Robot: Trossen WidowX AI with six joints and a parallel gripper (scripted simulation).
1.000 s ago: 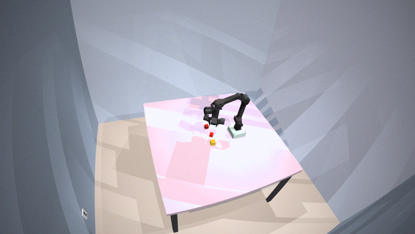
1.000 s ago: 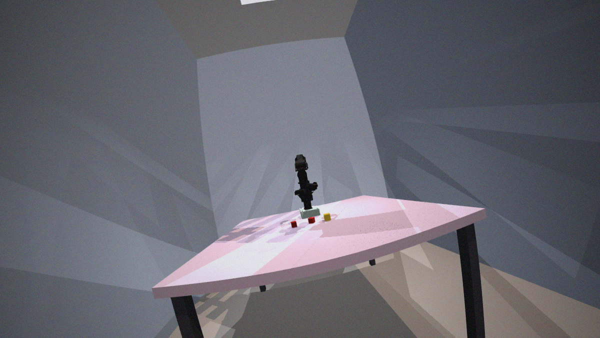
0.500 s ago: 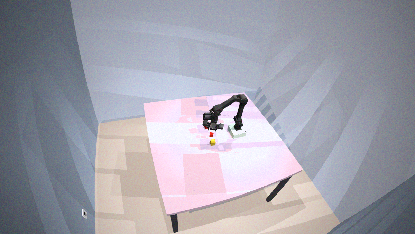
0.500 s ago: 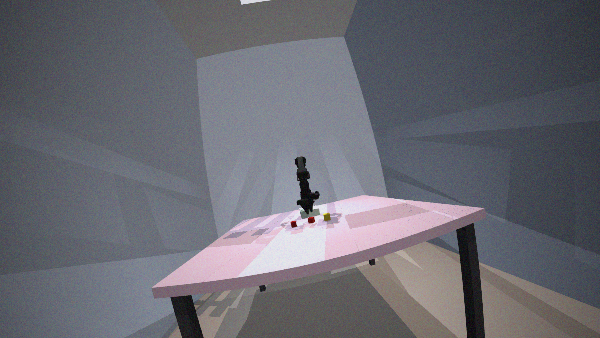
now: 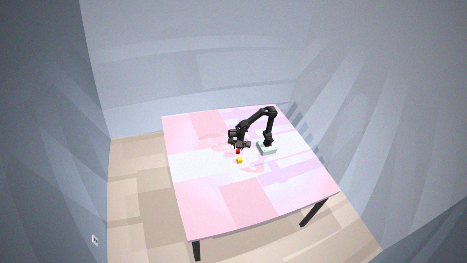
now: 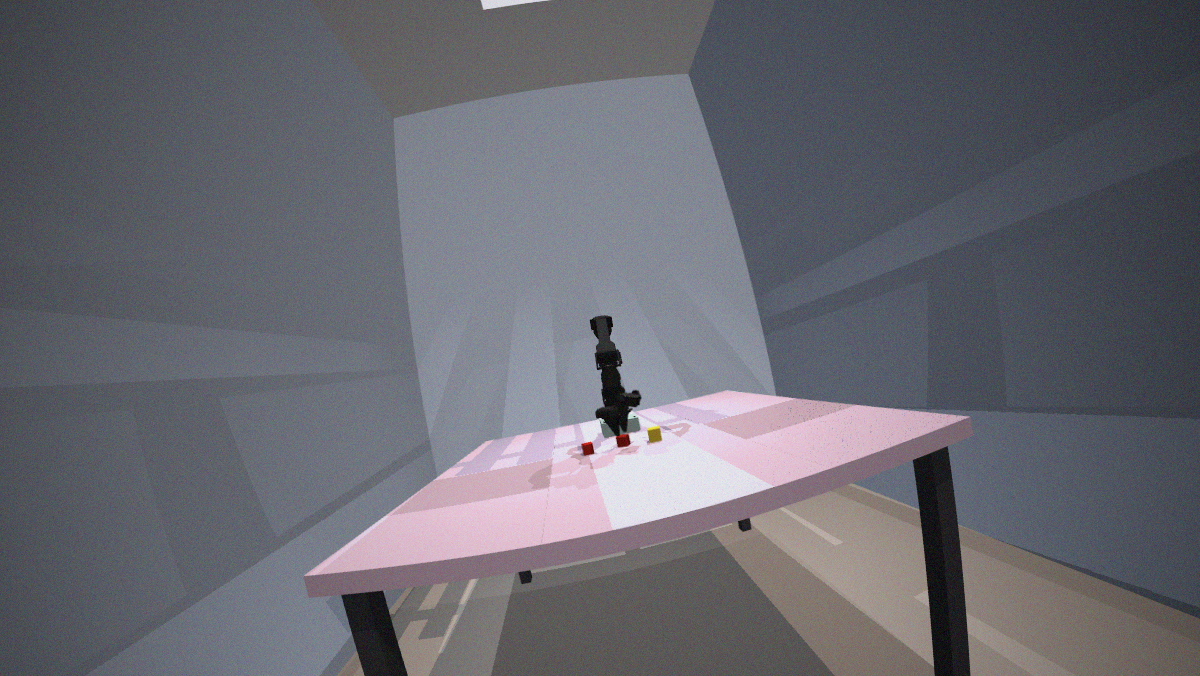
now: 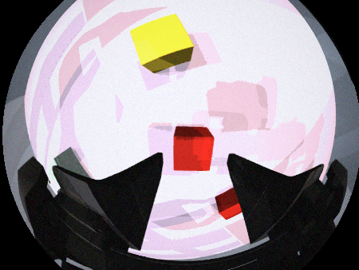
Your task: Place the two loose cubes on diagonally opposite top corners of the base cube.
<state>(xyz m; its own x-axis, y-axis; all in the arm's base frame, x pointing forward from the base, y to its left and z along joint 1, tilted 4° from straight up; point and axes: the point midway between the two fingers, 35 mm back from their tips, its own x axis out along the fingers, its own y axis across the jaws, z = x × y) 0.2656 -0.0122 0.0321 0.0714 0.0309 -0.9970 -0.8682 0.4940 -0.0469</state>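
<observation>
My gripper tip is 20 mm short of the yellow cube, 100 mm to the right of it and 20 mm above it.
</observation>
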